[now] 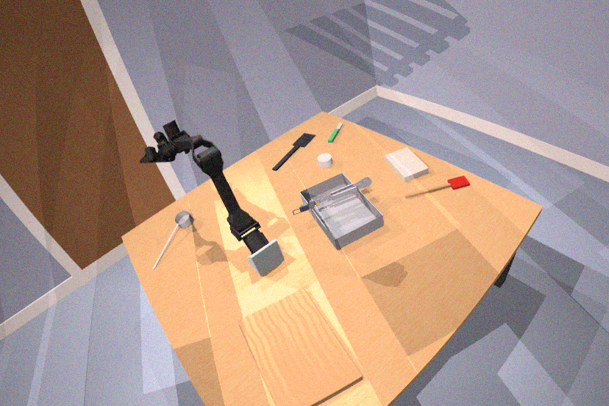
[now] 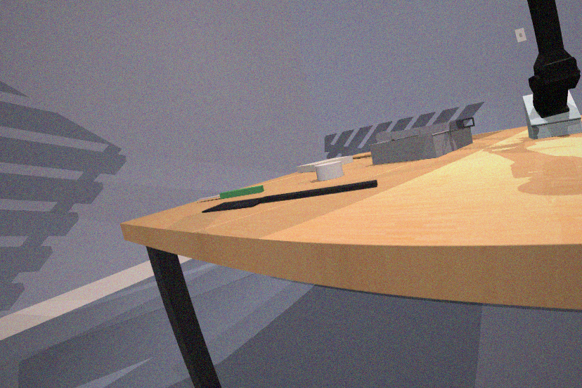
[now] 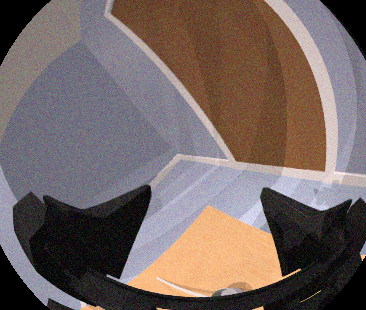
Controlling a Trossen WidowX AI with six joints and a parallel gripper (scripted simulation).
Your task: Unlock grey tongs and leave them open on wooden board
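My gripper tip is 660 mm to the left of the grey roasting tin, 460 mm short of it and 260 mm above it. From my gripper tip the other things lie so: green-handled tool 880 mm ahead, 280 mm below, 240 mm to the right; black spatula 660 mm ahead, 290 mm below, 160 mm to the right; white round cup 660 mm ahead, 380 mm to the right, 270 mm below.
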